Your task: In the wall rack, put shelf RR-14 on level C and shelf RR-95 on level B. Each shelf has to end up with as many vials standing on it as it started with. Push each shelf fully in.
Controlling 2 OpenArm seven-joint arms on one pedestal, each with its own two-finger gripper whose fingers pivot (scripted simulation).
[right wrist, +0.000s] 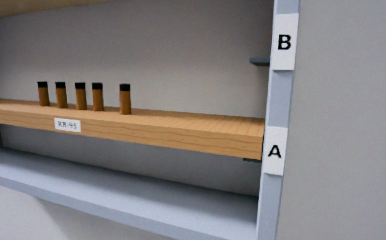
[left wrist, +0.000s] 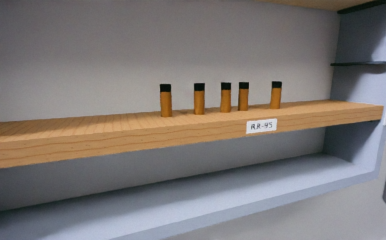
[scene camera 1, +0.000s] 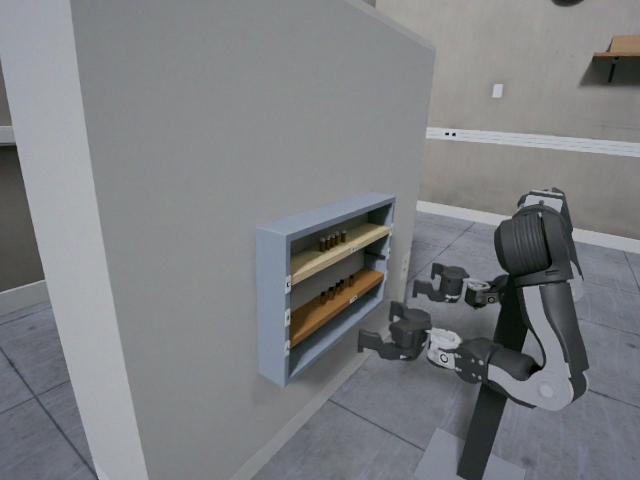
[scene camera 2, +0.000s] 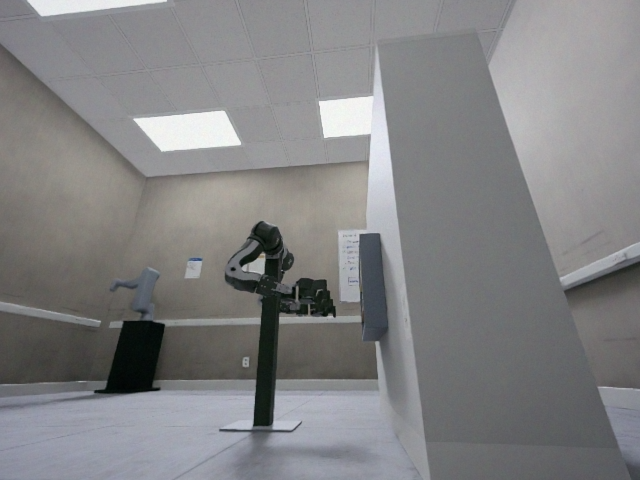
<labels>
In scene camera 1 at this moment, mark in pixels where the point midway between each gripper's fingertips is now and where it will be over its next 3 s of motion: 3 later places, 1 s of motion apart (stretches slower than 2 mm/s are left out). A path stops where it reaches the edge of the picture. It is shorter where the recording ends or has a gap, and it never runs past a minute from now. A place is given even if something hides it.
My left gripper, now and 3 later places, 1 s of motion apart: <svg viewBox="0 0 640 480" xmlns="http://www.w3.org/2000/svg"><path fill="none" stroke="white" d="M375 324L365 326L354 330L345 332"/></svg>
My right gripper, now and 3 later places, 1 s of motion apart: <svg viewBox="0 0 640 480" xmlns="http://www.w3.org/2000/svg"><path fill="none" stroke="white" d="M423 278L415 280L406 282L398 285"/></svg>
</labels>
